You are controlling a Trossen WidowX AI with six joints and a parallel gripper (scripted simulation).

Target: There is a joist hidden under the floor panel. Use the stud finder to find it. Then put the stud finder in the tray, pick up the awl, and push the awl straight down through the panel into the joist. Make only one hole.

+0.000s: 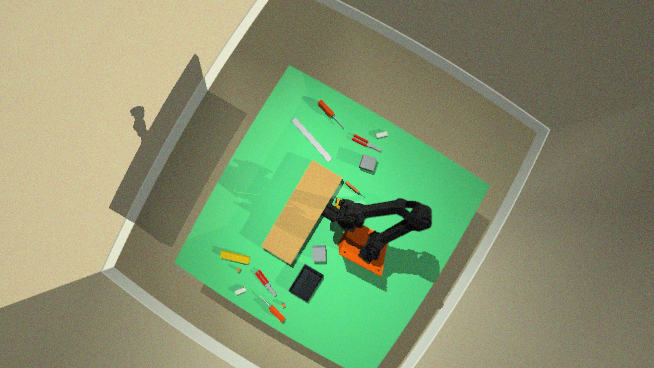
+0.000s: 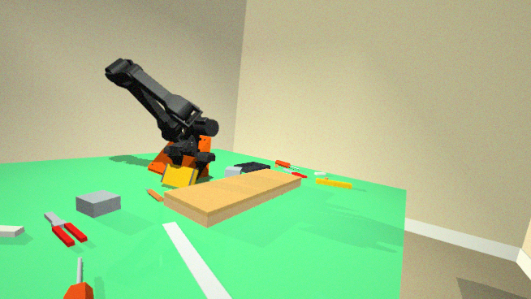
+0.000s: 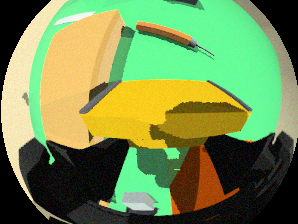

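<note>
My gripper tip is 1 cm short of the awl, 13 cm to the left of it and 3 cm above it. Round my gripper tip: yellow stud finder 1 cm behind, 1 cm to the right; then white ruler 37 cm ahead, 20 cm to the right, 3 cm below; then dark tray 8 cm behind, 42 cm to the left, 2 cm below.
</note>
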